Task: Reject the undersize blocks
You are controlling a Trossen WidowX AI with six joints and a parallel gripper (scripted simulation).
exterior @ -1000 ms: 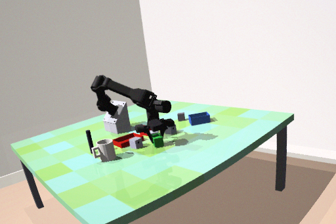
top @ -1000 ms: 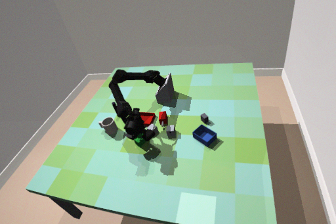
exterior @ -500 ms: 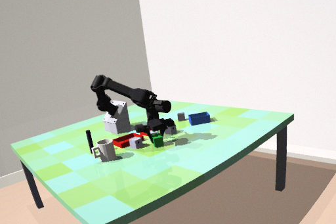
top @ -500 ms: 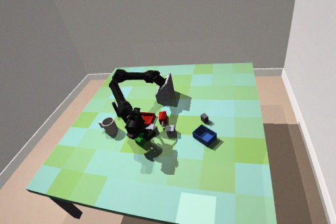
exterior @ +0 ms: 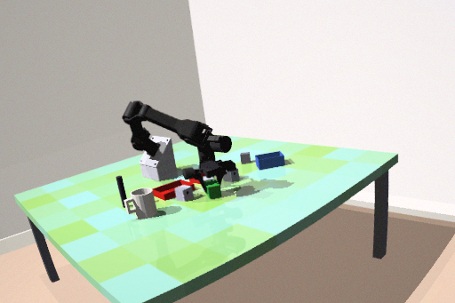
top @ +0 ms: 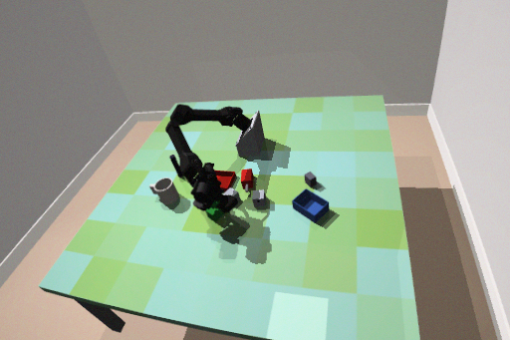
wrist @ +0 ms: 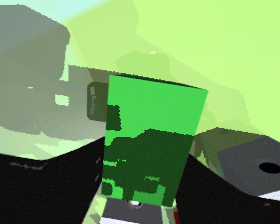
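Right now my gripper tip is 7 cm past the steel block, 14 cm to the right of it and 1 cm below it. From my gripper tip the other things lie so: green GO gauge (1 cm behind, 2 cm above); then mug (4 cm behind, 28 cm to the right, 3 cm above); then red reject tray (16 cm behind, 7 cm to the right).
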